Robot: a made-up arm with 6 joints.
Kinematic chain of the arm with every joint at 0, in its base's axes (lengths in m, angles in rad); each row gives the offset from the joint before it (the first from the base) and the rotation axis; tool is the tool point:
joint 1: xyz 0 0 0.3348 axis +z
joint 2: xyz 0 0 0 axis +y
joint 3: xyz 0 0 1.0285 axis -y
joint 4: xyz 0 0 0 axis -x
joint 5: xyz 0.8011 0 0 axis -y
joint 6: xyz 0 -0.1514 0 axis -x
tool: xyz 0 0 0
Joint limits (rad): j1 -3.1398..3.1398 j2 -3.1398..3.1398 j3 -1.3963..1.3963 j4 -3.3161..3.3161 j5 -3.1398..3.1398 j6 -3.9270..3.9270
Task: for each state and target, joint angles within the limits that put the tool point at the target. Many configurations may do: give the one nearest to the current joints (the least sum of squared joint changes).
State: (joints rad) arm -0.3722 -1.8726 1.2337 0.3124 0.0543 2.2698
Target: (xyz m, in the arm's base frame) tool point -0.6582 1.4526 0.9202
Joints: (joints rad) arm -1.2377 -1.5601 0.7382 0.2389 0.0543 2.2698
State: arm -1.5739 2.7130 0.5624 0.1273 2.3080 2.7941
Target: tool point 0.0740 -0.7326 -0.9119
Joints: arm -1.2635 2.0448 0.2167 0.0646 2.3080 2.7941
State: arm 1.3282 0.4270 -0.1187 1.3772 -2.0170 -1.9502
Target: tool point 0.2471 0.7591 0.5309
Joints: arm 1.2984 0.4439 -0.8569 1.3461 -2.0170 -1.9502
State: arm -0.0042 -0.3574 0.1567 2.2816 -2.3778 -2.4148
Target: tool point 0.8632 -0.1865 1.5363
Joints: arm -0.3191 0.0854 0.1581 2.2382 -2.3778 -2.4148
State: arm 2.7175 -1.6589 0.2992 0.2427 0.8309 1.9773
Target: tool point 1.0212 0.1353 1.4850
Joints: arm 3.1302 -1.2236 0.3672 0.2435 0.8309 1.9773
